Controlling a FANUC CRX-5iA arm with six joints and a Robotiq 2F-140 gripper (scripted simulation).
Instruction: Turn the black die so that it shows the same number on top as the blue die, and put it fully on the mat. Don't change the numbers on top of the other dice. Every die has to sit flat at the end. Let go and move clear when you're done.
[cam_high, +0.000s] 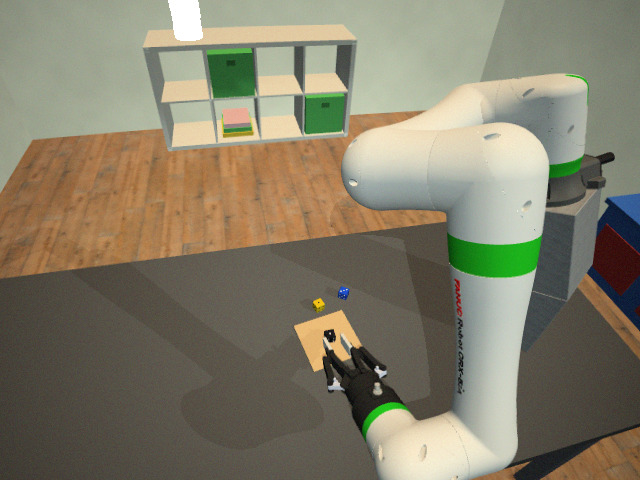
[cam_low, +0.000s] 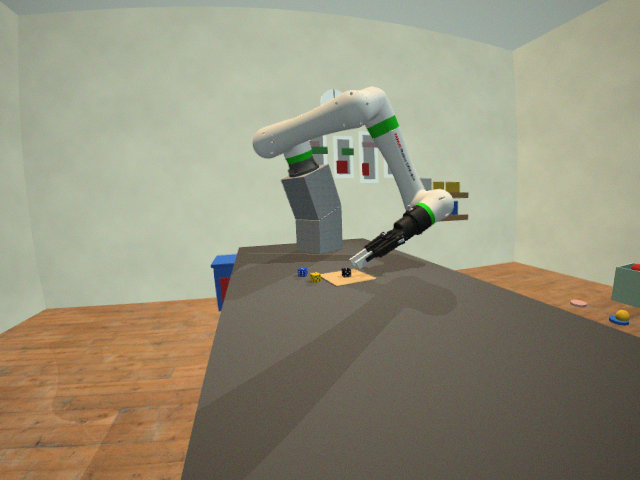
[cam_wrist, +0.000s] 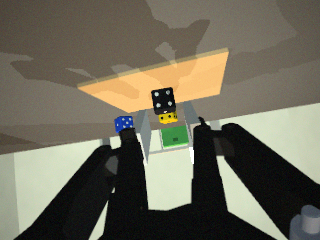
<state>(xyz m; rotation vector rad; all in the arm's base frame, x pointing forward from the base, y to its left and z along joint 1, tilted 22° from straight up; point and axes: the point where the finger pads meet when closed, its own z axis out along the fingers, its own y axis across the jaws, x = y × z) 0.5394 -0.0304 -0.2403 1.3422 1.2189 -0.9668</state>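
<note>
Right now the black die is 60 mm to the right of my hand and 40 mm below it. Round my hand: blue die (180 mm to the right, 80 mm behind, 40 mm below); yellow die (160 mm to the right, 40 mm below); tan mat (60 mm to the right, 50 mm below).
</note>
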